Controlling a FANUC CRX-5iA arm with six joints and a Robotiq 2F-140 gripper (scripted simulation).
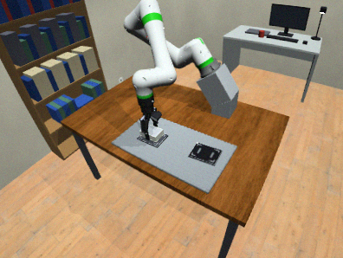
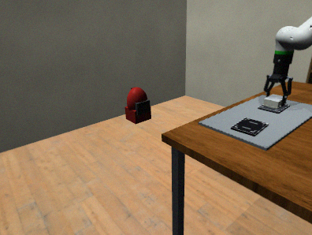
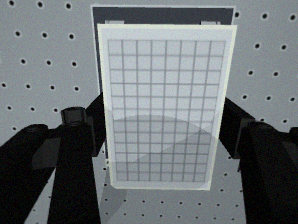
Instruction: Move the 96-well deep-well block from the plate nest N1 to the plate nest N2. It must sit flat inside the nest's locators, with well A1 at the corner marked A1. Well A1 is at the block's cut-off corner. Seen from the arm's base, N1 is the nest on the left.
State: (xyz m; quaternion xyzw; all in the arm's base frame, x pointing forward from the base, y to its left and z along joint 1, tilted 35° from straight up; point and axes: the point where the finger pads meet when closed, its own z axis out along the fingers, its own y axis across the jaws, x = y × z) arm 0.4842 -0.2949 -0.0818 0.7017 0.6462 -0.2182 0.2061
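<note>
Now: the white 96-well deep-well block 1 cm below my hand. From my hand the other things lie so: A1 corner mark: 7 cm to the right, 6 cm behind, 4 cm below; then plate nest N2: 4 cm below.
</note>
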